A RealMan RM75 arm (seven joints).
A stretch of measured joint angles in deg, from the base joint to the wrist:
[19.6, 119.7, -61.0, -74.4, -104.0, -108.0, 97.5]
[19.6, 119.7, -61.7, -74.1, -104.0, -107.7, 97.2]
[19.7, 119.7, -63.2, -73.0, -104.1, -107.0, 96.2]
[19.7, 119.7, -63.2, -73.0, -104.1, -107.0, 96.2]
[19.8, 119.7, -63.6, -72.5, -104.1, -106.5, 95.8]
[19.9, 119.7, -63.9, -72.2, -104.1, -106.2, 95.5]
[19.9, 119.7, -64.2, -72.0, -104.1, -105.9, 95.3]
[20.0, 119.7, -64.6, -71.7, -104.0, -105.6, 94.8]
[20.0, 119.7, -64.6, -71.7, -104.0, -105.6, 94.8]
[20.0, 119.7, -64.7, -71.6, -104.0, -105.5, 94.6]
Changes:
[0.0, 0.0, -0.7, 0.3, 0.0, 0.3, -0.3]
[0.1, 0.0, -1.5, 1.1, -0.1, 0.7, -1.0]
[0.0, 0.0, 0.0, 0.0, 0.0, 0.0, 0.0]
[0.1, 0.0, -0.4, 0.5, 0.0, 0.5, -0.4]
[0.1, 0.0, -0.3, 0.3, 0.0, 0.3, -0.3]
[0.0, 0.0, -0.3, 0.2, 0.0, 0.3, -0.2]
[0.1, 0.0, -0.4, 0.3, 0.1, 0.3, -0.5]
[0.0, 0.0, 0.0, 0.0, 0.0, 0.0, 0.0]
[0.0, 0.0, -0.1, 0.1, 0.0, 0.1, -0.2]

